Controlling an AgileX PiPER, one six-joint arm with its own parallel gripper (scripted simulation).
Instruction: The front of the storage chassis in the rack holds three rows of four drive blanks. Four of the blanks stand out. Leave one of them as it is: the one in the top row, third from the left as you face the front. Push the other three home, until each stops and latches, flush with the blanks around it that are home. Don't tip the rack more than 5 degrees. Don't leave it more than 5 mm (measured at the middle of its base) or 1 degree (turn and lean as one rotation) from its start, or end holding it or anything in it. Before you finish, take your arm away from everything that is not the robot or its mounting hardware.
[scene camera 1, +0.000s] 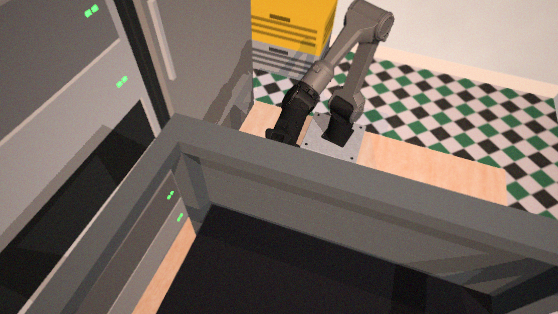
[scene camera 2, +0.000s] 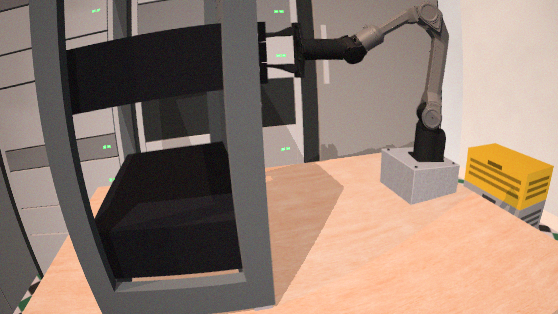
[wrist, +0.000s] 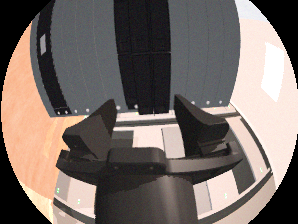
Labels:
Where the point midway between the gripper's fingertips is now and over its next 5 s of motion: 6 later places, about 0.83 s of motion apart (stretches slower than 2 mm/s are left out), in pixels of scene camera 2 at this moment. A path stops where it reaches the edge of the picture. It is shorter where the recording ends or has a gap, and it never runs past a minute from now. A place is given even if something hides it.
My gripper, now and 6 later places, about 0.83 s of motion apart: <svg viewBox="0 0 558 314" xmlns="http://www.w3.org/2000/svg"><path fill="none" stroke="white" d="M264 50L278 50L281 50L253 52L247 52L241 53L236 53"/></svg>

